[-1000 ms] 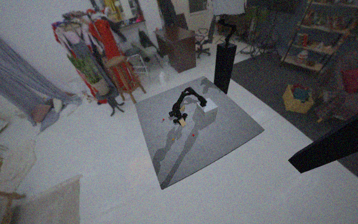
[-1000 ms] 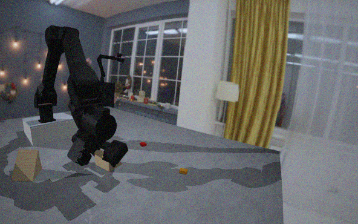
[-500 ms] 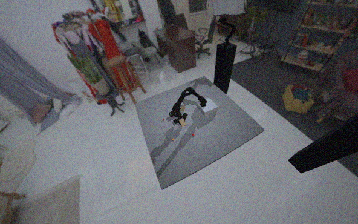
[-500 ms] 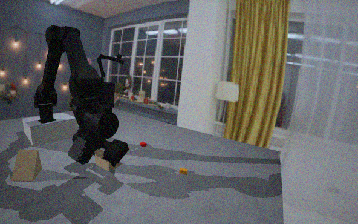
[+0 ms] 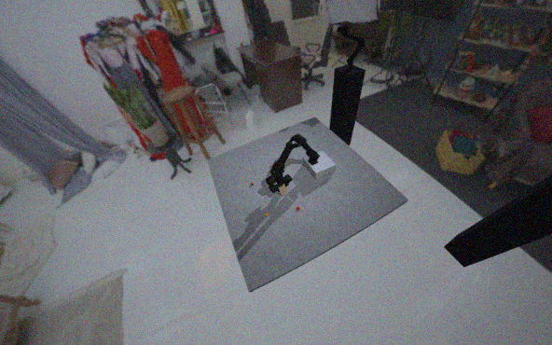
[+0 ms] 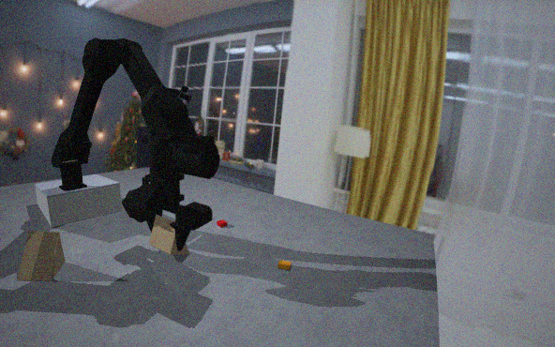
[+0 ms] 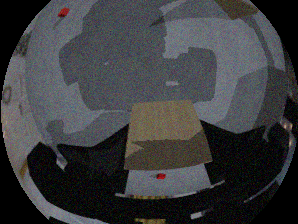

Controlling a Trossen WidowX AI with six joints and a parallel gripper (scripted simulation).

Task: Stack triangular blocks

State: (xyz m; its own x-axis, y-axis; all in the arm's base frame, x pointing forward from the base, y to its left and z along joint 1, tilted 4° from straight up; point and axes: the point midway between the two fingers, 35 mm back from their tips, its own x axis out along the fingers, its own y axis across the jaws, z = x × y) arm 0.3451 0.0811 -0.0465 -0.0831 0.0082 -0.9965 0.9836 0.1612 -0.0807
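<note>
My gripper tip is 20 cm to the right of the small red brick, 3 cm past it and 2 cm above it. The rest, counted from my gripper tip: small orange brick: 20 cm ahead, 13 cm to the left, 2 cm below.
</note>
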